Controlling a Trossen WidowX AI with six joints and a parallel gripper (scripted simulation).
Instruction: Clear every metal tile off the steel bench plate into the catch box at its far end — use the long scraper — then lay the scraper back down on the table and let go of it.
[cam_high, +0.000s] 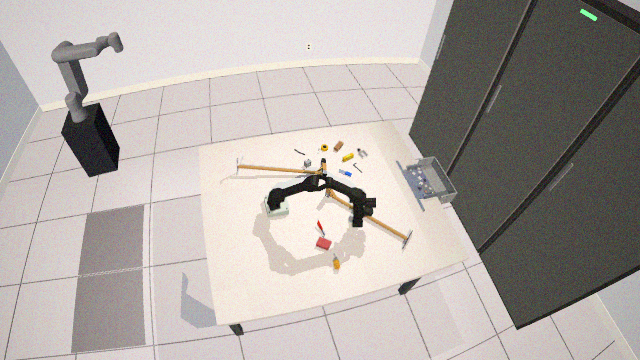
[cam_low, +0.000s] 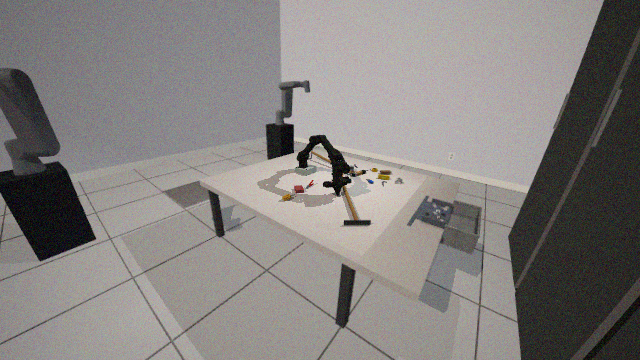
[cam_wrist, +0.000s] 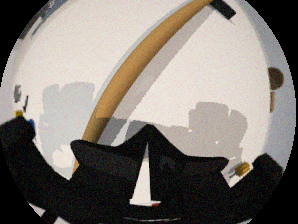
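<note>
The long scraper is 60 mm ahead of my gripper tip, 50 mm above it and 10 mm to the left of it. From my gripper tip the other things lie so: red block (260 mm behind, 80 mm to the right); then orange item (240 mm behind, 220 mm to the right, 10 mm above); then red tool (230 mm behind, 10 mm to the left).
</note>
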